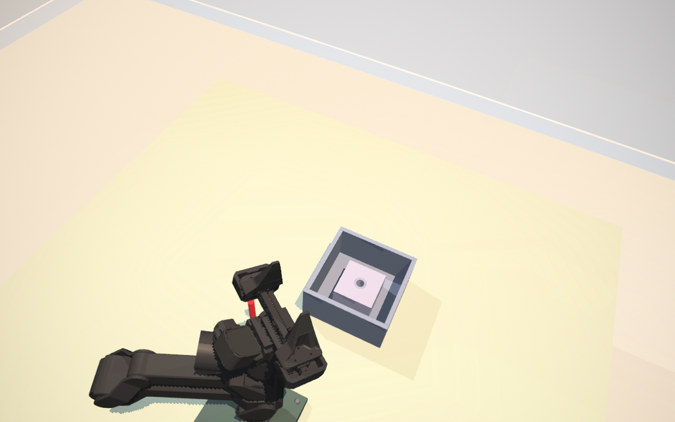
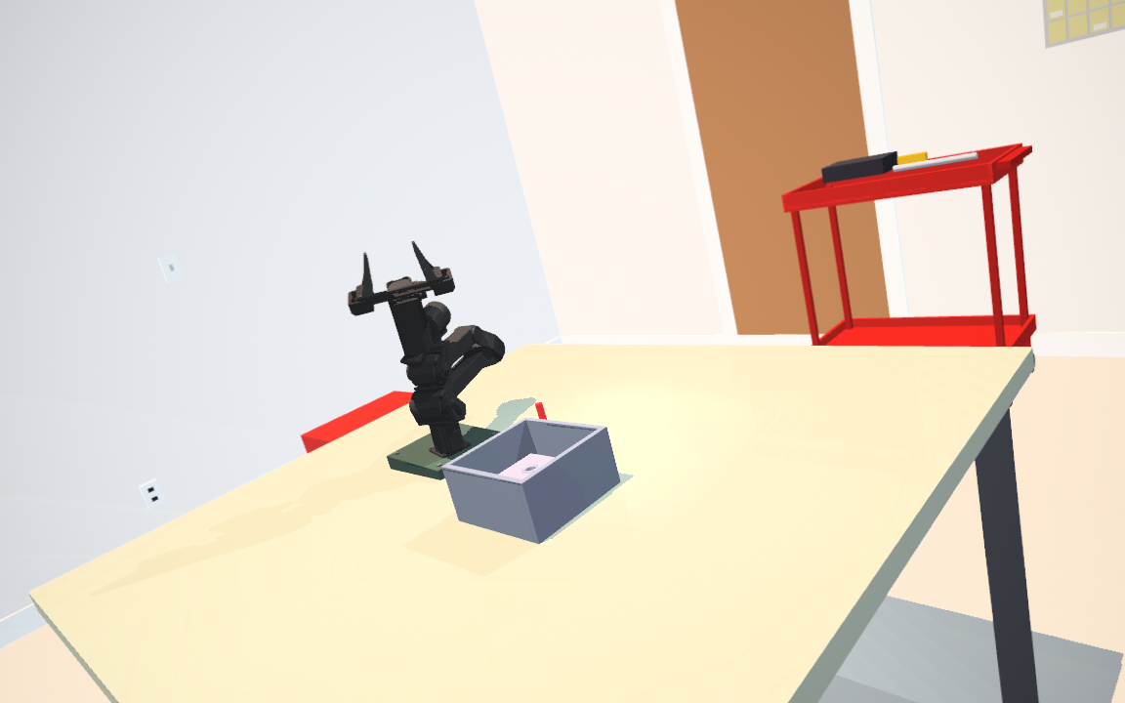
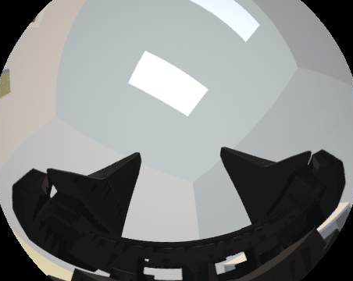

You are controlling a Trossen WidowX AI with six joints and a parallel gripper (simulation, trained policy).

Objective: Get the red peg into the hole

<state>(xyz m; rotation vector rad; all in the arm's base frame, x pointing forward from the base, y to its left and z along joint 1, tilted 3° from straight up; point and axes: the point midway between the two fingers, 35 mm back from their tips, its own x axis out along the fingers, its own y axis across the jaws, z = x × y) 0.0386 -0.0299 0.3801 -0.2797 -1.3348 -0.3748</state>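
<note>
The red peg lies 39 cm below my gripper tip, 16 cm to the left of it and 8 cm ahead of it. The rest, counted from my gripper tip: grey box (41 cm below, 26 cm ahead, 1 cm to the left).
</note>
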